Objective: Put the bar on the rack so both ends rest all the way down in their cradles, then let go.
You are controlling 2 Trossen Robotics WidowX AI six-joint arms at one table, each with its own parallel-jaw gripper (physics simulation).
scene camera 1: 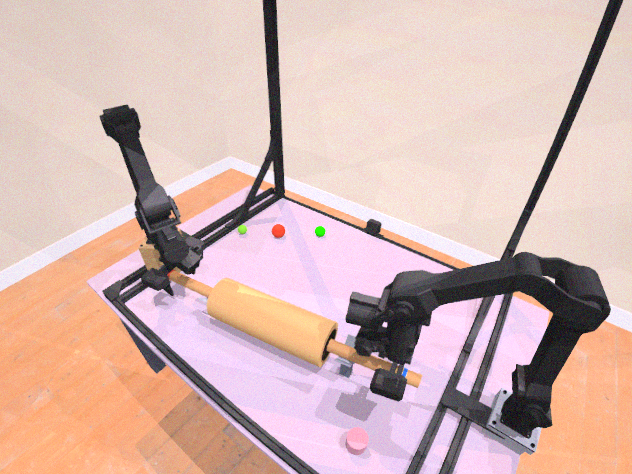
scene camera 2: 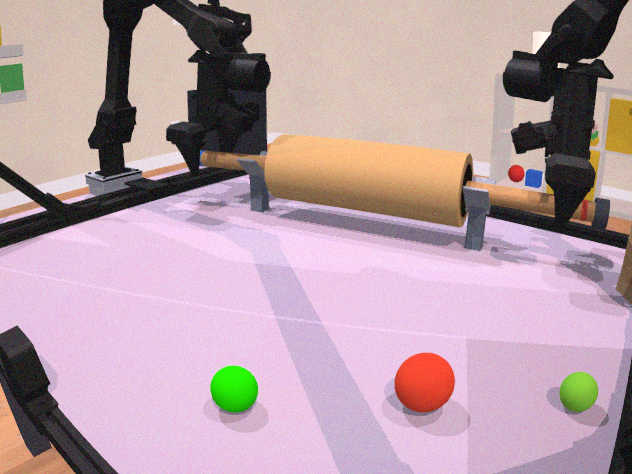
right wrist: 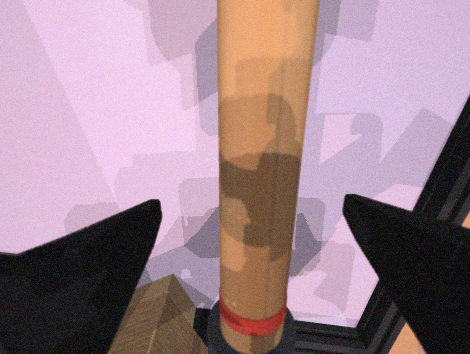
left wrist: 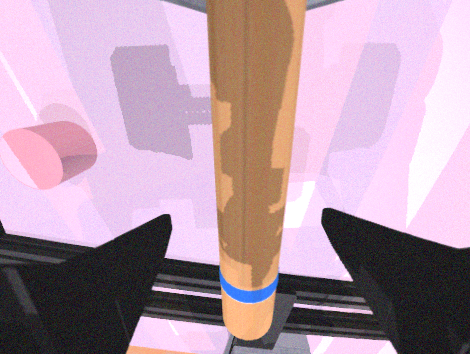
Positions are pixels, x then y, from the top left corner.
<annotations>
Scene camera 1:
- left gripper: 394, 377
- right gripper: 183, 284
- bar: 306, 335
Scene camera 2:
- left gripper: 210, 170
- right gripper: 558, 219
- bar: 424, 184
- red ball: 424, 382, on the table
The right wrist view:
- right gripper: 251, 205
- bar: 264, 62
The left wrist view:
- left gripper: 247, 218
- bar: 254, 60
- pink cylinder: 46, 155, on the table
</annotations>
